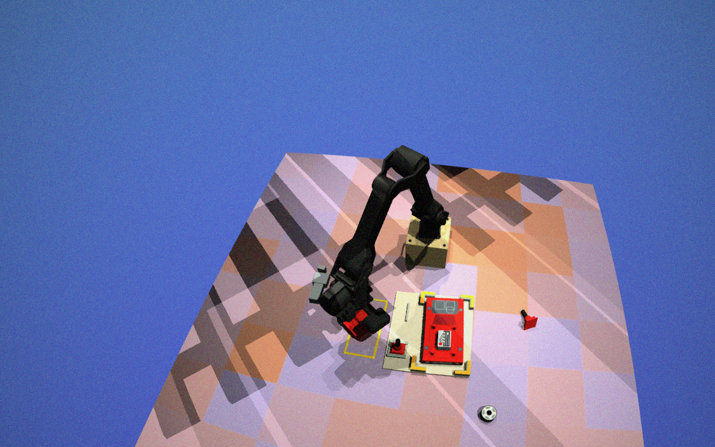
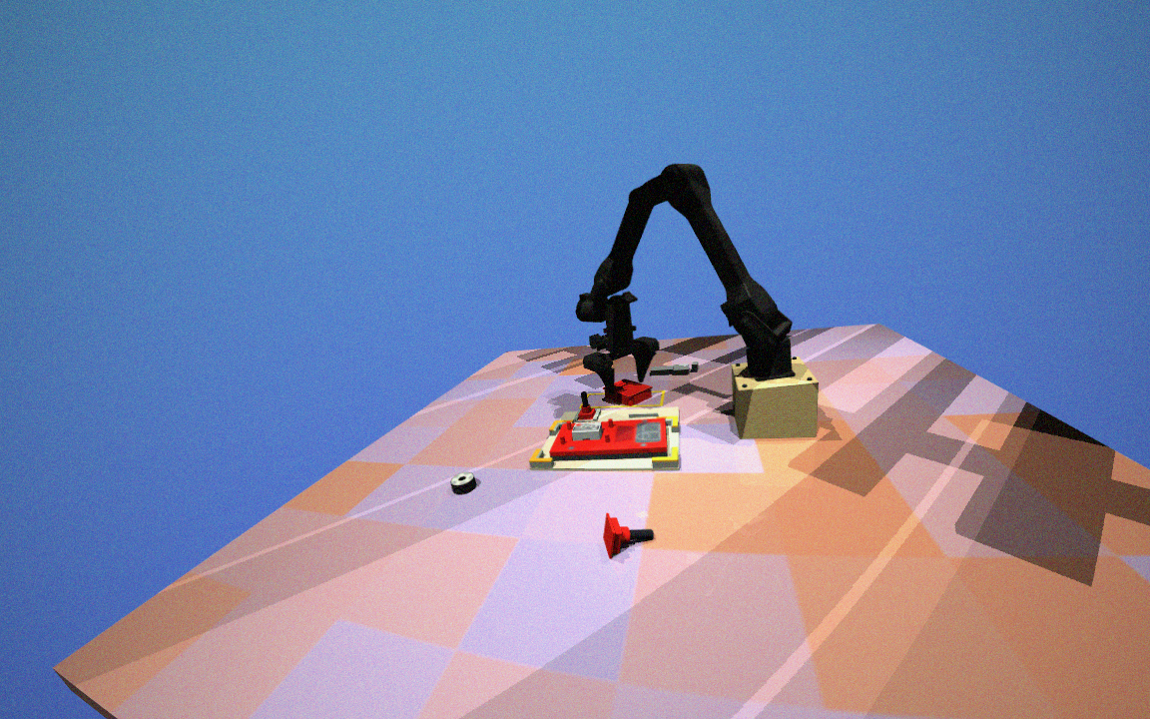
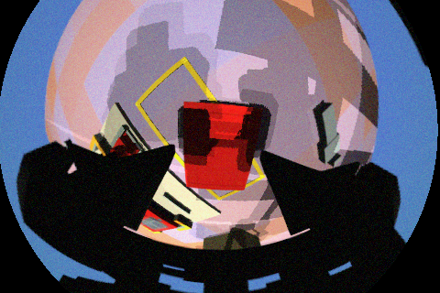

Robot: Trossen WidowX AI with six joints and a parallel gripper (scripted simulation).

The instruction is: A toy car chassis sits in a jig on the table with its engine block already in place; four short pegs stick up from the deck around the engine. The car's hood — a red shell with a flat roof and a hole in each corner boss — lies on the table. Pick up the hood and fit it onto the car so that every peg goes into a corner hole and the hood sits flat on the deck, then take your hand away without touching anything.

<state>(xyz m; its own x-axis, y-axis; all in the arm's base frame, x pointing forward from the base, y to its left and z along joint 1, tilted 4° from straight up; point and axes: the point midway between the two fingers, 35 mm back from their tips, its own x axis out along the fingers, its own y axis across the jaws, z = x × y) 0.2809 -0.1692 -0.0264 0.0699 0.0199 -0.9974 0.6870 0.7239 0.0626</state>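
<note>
My gripper tip is now 1 cm above the red hood. The rest, counted from my gripper tip: grey engine block (23 cm to the left, 5 cm ahead).
</note>
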